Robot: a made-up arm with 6 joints. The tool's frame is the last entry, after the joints. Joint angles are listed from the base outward.
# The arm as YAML. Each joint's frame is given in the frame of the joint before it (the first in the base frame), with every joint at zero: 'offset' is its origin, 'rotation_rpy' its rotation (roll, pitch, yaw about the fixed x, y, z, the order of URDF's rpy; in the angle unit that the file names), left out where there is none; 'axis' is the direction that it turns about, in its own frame. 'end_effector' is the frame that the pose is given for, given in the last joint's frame.
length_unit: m
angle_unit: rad
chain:
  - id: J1
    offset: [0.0, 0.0, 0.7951]
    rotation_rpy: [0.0, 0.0, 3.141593]
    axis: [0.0, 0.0, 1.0]
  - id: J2
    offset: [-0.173, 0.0, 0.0]
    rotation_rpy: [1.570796, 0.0, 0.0]
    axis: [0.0, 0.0, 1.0]
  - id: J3
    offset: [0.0, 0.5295, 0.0]
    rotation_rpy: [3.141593, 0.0, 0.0]
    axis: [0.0, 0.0, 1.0]
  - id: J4
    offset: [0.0, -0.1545, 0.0]
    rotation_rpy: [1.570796, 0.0, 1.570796]
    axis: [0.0, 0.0, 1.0]
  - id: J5
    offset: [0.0, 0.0, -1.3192]
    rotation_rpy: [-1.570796, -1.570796, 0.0]
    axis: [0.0, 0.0, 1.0]
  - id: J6
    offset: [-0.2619, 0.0, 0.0]
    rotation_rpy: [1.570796, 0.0, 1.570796]
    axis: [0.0, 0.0, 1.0]
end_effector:
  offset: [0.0, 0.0, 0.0]
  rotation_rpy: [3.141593, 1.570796, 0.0]
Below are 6 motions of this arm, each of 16 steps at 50 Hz.
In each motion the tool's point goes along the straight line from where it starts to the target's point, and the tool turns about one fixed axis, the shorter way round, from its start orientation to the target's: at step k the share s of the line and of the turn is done. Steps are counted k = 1, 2, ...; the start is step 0. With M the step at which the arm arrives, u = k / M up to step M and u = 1 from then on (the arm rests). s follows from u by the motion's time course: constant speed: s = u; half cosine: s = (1 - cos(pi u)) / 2; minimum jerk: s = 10 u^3 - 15 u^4 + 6 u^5.
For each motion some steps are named. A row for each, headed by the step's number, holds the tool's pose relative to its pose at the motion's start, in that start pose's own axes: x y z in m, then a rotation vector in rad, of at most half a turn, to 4 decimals.
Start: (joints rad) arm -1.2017 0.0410 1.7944 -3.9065 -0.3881 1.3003
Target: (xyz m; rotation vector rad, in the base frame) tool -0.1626 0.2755 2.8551 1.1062 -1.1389 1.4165
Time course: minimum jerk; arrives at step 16
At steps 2, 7, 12, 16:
2: 0.0005 -0.0004 0.0000 0.0037 -0.0029 -0.0050
7: 0.0111 -0.0106 -0.0012 0.0893 -0.0691 -0.1194
12: 0.0259 -0.0247 -0.0027 0.2085 -0.1613 -0.2786
16: 0.0289 -0.0276 -0.0030 0.2326 -0.1800 -0.3108

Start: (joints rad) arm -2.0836 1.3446 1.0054 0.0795 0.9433 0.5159
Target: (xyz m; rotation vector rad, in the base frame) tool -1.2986 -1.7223 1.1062 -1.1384 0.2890 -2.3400
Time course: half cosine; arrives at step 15
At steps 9, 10, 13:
9: 0.0789 -0.2819 0.0645 -0.1103 0.0222 -0.1884
10: 0.0904 -0.3231 0.0739 -0.1263 0.0254 -0.2159
13: 0.1153 -0.4121 0.0943 -0.1612 0.0324 -0.2755

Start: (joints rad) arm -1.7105 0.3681 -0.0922 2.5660 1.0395 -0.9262
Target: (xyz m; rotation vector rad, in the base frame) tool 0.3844 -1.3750 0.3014 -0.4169 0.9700 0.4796
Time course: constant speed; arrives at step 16
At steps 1, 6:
1: 0.0273 0.0172 0.0240 -0.0190 -0.0124 0.0218
6: 0.1641 0.1030 0.1443 -0.1138 -0.0744 0.1307

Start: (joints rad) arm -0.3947 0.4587 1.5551 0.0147 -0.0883 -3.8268
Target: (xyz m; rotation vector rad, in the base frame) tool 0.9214 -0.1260 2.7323 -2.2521 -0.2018 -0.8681
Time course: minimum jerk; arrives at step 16
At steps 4, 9, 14, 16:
4: -0.0066 -0.0254 0.0077 0.0355 -0.0363 0.0086
9: -0.0391 -0.1510 0.0458 0.2112 -0.2162 0.0510
14: -0.0624 -0.2412 0.0731 0.3374 -0.3453 0.0815
16: -0.0635 -0.2452 0.0743 0.3429 -0.3510 0.0829

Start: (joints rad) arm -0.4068 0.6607 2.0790 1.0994 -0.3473 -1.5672
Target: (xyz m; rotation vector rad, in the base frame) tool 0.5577 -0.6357 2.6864 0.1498 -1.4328 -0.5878
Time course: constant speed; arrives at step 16
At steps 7, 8, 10, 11, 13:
7: 0.0196 -0.1428 -0.0037 -0.1282 -0.0511 -0.0394
8: 0.0224 -0.1632 -0.0043 -0.1465 -0.0584 -0.0450
10: 0.0280 -0.2040 -0.0054 -0.1831 -0.0729 -0.0563
11: 0.0308 -0.2244 -0.0059 -0.2014 -0.0802 -0.0619
13: 0.0364 -0.2652 -0.0070 -0.2381 -0.0948 -0.0732

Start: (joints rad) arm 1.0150 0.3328 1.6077 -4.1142 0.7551 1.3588
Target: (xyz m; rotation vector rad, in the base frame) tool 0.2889 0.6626 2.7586 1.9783 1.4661 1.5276
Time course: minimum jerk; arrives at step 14
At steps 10, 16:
10: -0.0297 0.0290 0.0011 -0.0453 -0.0893 0.0561
16: -0.0347 0.0339 0.0013 -0.0530 -0.1044 0.0656

